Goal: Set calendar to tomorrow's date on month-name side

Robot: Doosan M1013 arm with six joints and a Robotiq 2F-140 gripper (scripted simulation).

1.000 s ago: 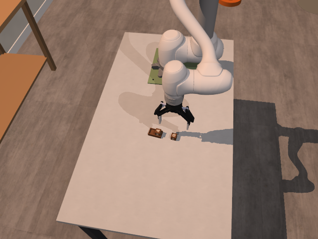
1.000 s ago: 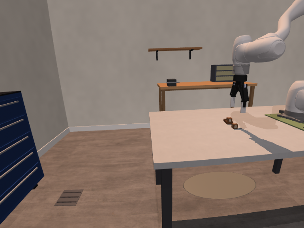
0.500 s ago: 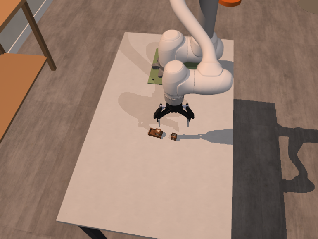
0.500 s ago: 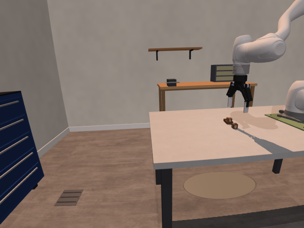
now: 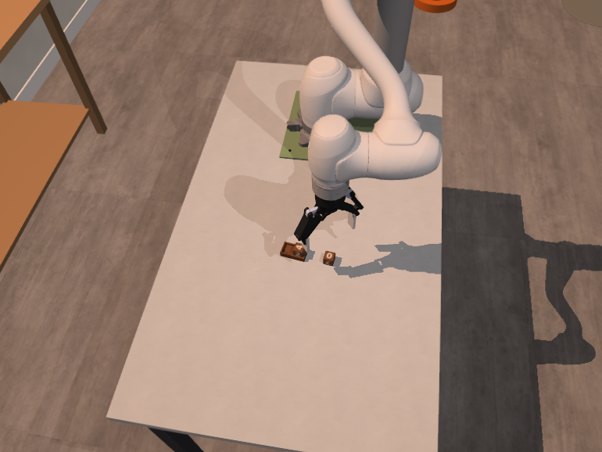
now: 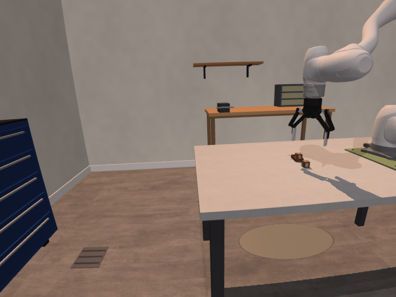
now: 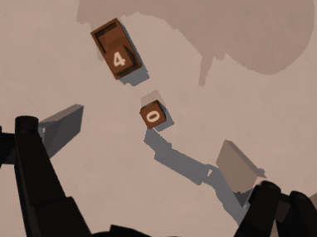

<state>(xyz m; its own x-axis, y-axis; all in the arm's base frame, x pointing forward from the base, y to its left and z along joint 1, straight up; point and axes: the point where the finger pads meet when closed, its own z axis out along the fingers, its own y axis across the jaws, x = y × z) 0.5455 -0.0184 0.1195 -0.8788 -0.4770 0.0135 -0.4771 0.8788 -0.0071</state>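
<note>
Right now the brown digit cube is 11 cm below my hand. The rest, counted from my hand: tray 12 cm below, 10 cm to the right, 3 cm behind.
</note>
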